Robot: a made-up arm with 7 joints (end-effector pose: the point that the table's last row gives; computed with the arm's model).
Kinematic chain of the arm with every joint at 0, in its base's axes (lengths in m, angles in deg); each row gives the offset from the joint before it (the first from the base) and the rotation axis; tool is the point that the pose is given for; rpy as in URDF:
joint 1: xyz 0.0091 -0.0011 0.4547 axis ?
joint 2: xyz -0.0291 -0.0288 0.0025 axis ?
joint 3: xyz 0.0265 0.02 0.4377 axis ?
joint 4: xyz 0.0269 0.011 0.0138 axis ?
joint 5: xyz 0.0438 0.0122 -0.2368 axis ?
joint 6: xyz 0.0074 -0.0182 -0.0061 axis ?
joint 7: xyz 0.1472 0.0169 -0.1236 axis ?
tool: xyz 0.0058 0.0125 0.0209 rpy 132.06 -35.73 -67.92
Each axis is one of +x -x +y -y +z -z.
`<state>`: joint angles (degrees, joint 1 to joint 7).
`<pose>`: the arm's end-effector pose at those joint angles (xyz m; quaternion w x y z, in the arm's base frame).
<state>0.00 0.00 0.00 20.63 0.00 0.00 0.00</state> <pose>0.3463 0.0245 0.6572 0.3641 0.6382 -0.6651 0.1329</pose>
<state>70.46 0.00 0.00 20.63 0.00 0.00 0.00</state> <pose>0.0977 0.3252 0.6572 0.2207 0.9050 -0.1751 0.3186</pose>
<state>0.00 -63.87 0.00 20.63 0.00 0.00 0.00</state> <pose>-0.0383 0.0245 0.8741 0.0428 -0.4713 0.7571 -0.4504</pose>
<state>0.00 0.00 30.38 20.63 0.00 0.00 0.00</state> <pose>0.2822 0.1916 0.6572 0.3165 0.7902 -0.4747 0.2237</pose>
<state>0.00 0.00 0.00 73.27 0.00 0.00 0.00</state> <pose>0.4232 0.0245 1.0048 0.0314 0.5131 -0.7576 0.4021</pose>
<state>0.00 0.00 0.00 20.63 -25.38 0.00 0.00</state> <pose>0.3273 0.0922 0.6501 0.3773 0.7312 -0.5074 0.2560</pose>
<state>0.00 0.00 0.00 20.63 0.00 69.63 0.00</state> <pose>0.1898 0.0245 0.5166 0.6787 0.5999 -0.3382 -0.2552</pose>
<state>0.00 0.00 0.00 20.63 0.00 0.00 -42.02</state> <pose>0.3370 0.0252 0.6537 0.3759 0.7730 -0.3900 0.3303</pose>
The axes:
joint 1: +z
joint 2: +y
joint 3: +z
joint 4: -y
joint 5: -z
joint 6: +y
joint 7: -z

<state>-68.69 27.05 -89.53 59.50 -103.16 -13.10 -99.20</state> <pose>-0.1700 -0.3840 0.6269 0.5365 0.8324 0.0807 -0.1134</pose>
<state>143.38 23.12 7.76 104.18 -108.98 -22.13 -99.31</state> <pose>-0.4832 0.0974 0.8040 0.6271 0.6463 -0.1170 -0.4187</pose>
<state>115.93 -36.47 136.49 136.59 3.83 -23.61 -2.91</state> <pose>0.2337 -0.4816 1.0960 0.3811 -0.2271 -0.5836 0.6802</pose>
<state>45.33 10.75 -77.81 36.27 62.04 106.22 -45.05</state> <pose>0.3028 0.0090 0.5782 0.0202 0.7134 -0.4879 -0.5027</pose>
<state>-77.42 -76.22 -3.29 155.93 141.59 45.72 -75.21</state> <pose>-0.1834 0.7718 0.8492 0.2944 -0.2980 -0.1456 -0.8963</pose>
